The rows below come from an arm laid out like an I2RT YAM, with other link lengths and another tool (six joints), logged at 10 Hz.
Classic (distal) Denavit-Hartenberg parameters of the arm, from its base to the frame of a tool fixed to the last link. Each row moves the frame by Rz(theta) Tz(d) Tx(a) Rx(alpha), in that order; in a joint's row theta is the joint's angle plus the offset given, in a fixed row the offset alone. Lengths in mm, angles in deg.
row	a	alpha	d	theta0
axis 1	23.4	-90	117.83	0
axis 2	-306.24	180	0	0
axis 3	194.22	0	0	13.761
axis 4	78.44	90	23.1	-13.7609
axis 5	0	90	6.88	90
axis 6	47.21	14.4	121.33	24.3
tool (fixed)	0	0	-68.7	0
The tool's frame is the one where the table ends.
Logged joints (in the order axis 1, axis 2, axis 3, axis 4, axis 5, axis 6), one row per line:
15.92 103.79 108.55 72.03 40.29 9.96
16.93 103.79 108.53 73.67 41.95 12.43
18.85 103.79 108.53 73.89 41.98 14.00
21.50 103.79 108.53 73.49 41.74 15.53
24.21 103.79 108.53 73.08 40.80 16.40
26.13 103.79 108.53 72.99 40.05 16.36
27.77 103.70 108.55 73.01 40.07 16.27
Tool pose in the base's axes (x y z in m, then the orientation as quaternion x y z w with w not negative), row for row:
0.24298 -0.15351 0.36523 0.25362 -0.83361 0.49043 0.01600
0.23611 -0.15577 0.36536 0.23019 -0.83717 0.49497 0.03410
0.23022 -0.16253 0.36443 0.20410 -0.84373 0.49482 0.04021
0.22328 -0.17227 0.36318 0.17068 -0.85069 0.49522 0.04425
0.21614 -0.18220 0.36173 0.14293 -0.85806 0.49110 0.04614
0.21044 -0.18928 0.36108 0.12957 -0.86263 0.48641 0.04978
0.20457 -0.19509 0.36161 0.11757 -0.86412 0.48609 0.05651
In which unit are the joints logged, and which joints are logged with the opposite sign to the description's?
The joints are logged in degrees. Opposite sign: axis 1, axis 4.
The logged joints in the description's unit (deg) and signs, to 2 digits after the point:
-15.92 103.79 108.55 -72.03 40.29 9.96
-16.93 103.79 108.53 -73.67 41.95 12.43
-18.85 103.79 108.53 -73.89 41.98 14.00
-21.50 103.79 108.53 -73.49 41.74 15.53
-24.21 103.79 108.53 -73.08 40.80 16.40
-26.13 103.79 108.53 -72.99 40.05 16.36
-27.77 103.70 108.55 -73.01 40.07 16.27

